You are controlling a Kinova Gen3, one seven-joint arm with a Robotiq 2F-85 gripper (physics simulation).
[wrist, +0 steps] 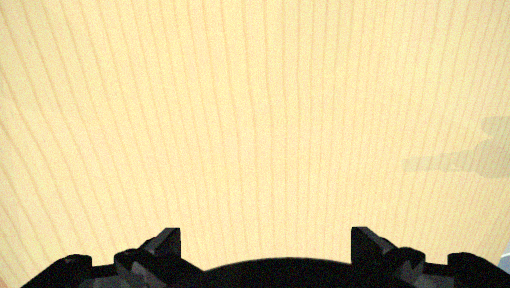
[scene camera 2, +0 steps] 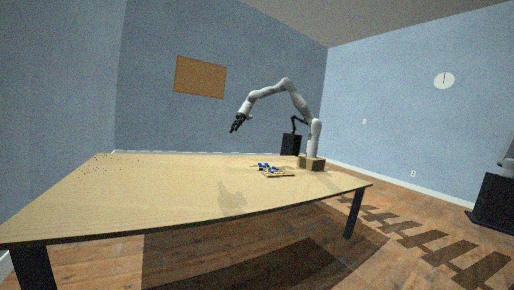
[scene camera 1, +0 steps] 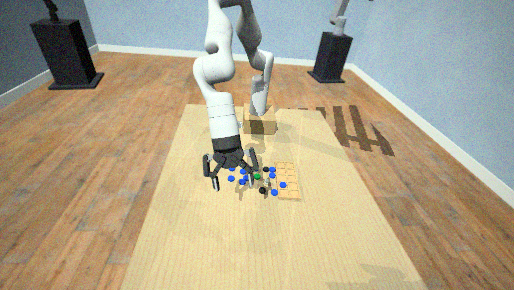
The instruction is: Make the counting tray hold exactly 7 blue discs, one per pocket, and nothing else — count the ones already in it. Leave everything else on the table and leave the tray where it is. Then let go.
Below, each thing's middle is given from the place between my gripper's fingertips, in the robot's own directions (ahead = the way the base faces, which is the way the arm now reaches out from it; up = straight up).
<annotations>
I see the wooden counting tray (scene camera 1: 285, 171) 29 cm to the left of my hand, 24 cm below it and 21 cm behind it.
</annotations>
